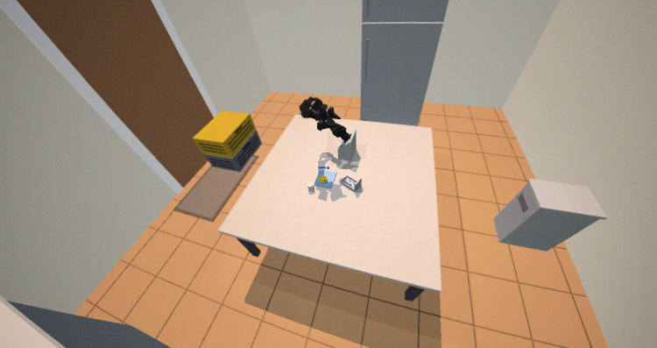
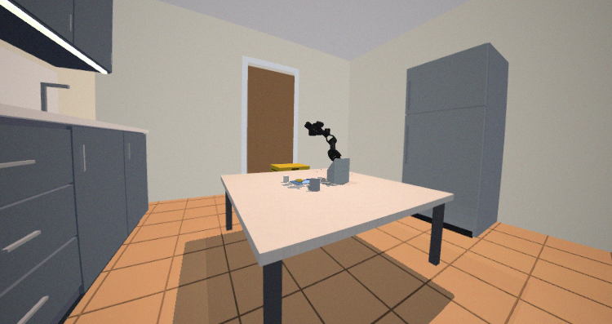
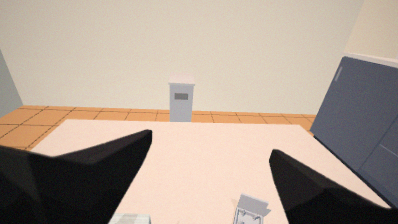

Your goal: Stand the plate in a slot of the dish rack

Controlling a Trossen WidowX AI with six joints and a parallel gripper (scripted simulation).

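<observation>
Right now the yellow plate is 38 cm below my gripper tip, 17 cm ahead of it and 8 cm to the right of it. Also, from my gripper tip: grey dish rack: 37 cm below, 15 cm ahead, 11 cm to the left; then light blue mat: 39 cm below, 15 cm ahead, 7 cm to the right.
</observation>
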